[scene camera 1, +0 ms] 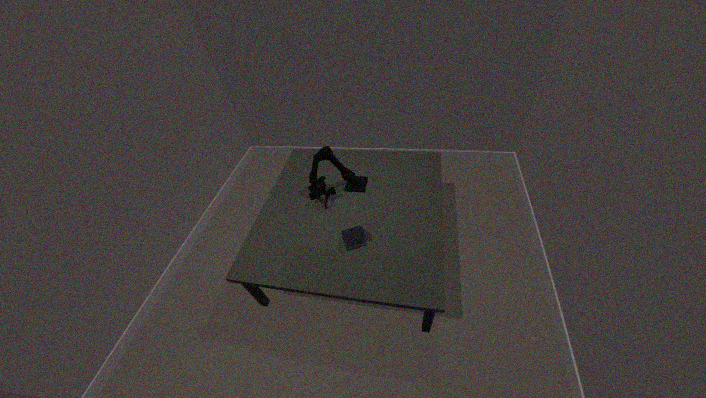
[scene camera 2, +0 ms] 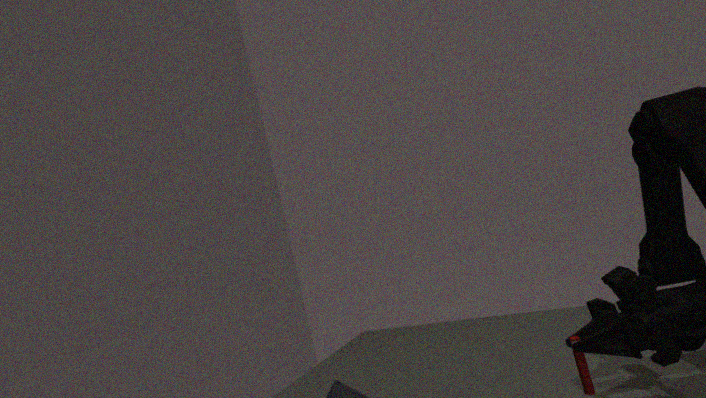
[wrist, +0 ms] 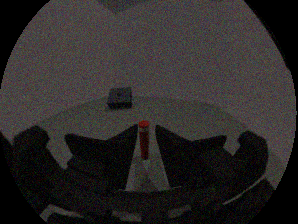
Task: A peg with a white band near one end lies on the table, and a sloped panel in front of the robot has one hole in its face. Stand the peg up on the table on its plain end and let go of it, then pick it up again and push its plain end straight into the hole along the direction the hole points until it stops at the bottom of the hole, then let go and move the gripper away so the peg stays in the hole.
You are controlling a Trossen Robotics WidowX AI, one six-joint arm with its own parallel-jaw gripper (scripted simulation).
I see my gripper [scene camera 2: 570, 346].
My gripper is seen too in the wrist view [wrist: 146, 127].
